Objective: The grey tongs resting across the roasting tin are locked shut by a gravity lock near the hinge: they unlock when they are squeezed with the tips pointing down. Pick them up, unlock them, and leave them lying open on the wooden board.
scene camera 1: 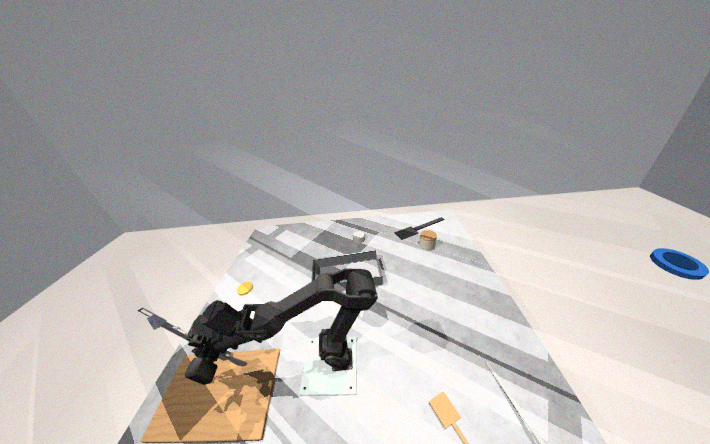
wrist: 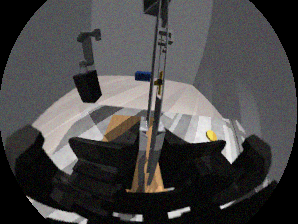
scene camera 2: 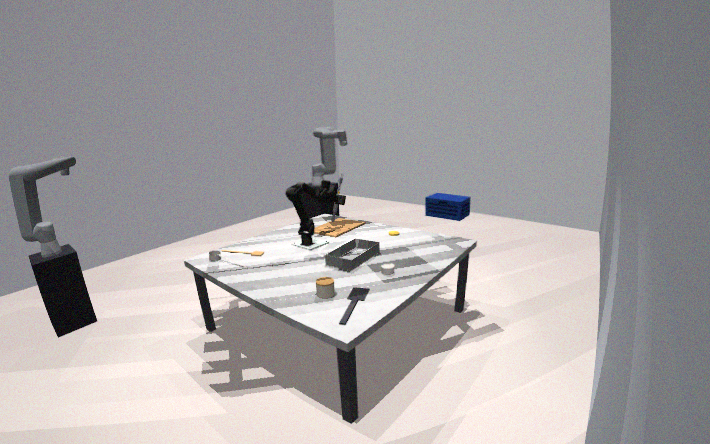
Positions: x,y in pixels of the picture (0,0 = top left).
Scene:
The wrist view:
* my gripper: 147,123
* wooden board: 119,124

